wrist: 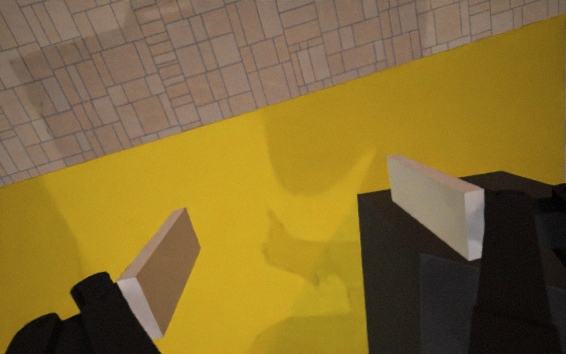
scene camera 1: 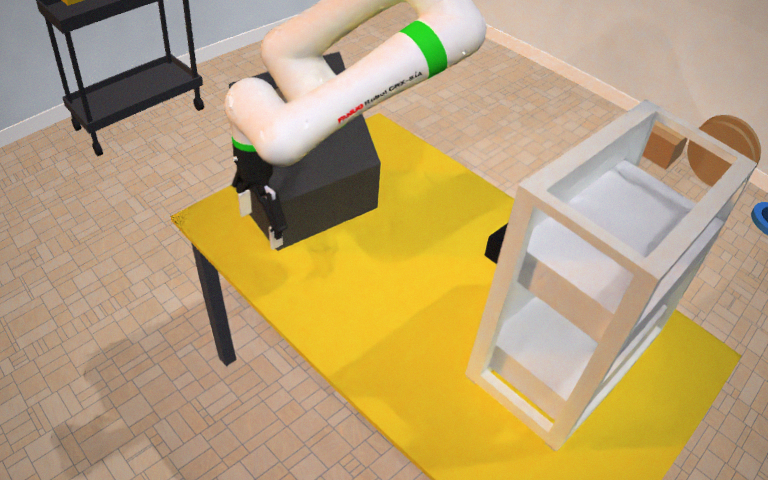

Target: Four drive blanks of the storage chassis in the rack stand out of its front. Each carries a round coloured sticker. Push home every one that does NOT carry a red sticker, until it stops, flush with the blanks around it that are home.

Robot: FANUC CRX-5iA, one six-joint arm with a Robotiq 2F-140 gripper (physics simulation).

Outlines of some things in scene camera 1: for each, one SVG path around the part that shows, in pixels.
The gripper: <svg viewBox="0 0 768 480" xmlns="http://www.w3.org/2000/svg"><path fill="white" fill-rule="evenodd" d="M236 165L237 170L232 186L237 188L240 216L244 217L252 213L250 191L247 190L250 188L256 195L258 202L262 204L270 222L270 248L274 250L283 245L282 231L288 229L280 204L277 189L270 189L269 179L273 174L273 165L260 171L247 171Z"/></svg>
A rack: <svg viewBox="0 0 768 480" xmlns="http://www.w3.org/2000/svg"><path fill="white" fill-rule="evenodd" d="M647 99L520 183L515 195L509 222L488 238L484 256L497 265L465 374L471 382L478 384L542 438L545 444L553 451L558 451L661 333L701 267L758 164ZM491 371L497 372L554 419L554 424L492 374ZM656 120L732 164L697 204L638 168Z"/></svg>
